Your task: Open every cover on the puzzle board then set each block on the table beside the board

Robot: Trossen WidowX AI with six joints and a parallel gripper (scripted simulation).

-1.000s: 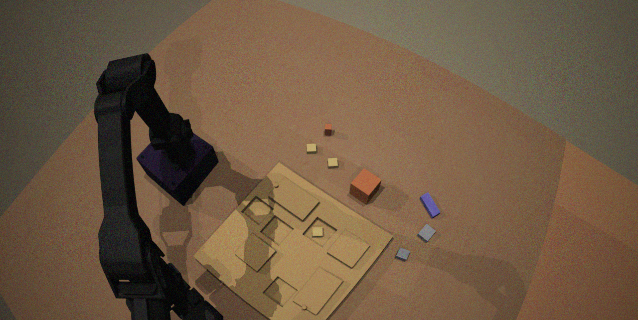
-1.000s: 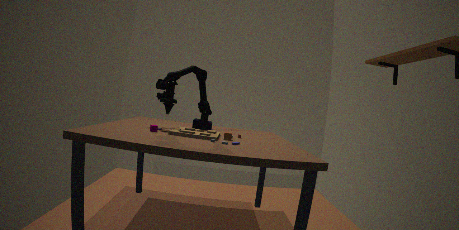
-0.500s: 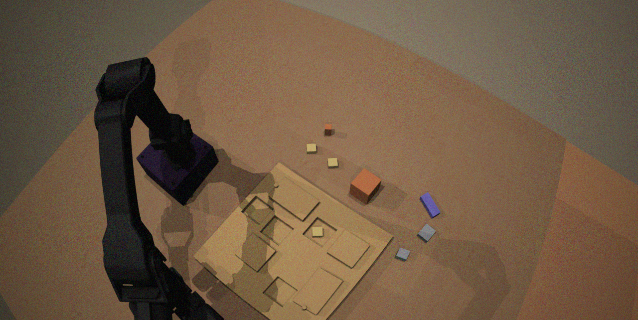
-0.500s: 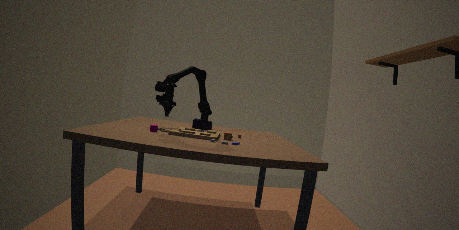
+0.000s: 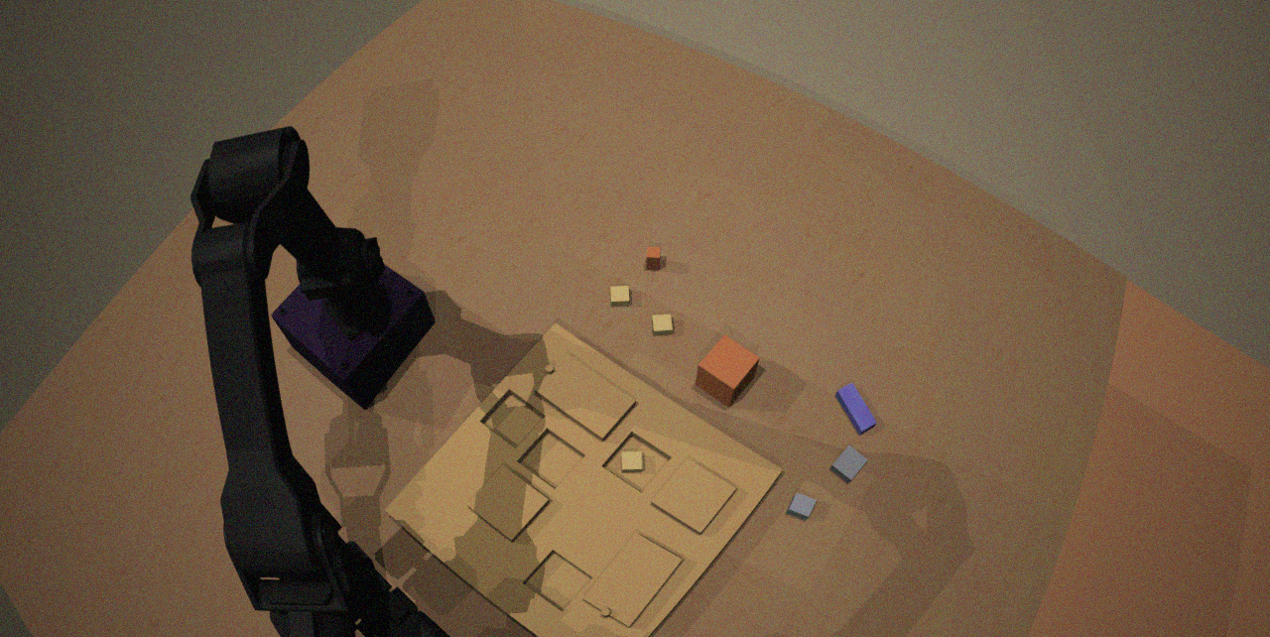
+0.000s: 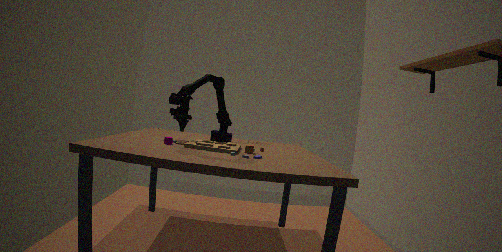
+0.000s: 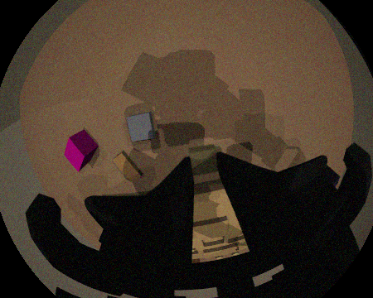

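The tan puzzle board lies 30 mm ahead of my gripper tip, 250 mm to the left of it and 50 mm below it. From my gripper tip the other things lie so: grey block (70 mm ahead, 20 mm to the right, 60 mm below); magenta cube (180 mm ahead, 50 mm below); orange cube (30 mm ahead, 440 mm to the left, 50 mm below).
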